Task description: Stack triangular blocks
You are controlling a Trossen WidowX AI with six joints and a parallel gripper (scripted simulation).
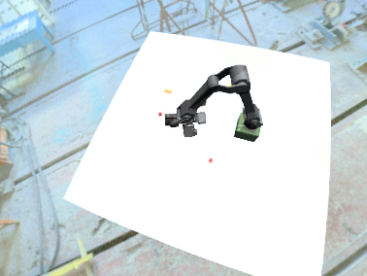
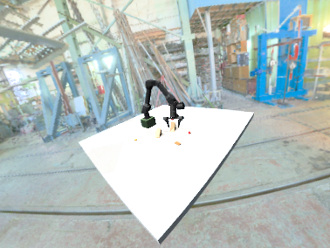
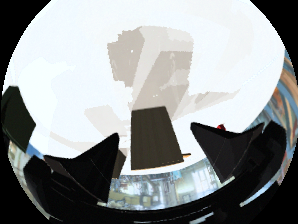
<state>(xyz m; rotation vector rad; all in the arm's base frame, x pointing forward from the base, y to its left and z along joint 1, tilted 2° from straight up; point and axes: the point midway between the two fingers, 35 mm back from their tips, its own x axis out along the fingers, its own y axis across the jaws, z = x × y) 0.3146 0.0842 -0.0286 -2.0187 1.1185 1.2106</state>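
Now: the tan triangular block 1 cm behind my gripper tip.
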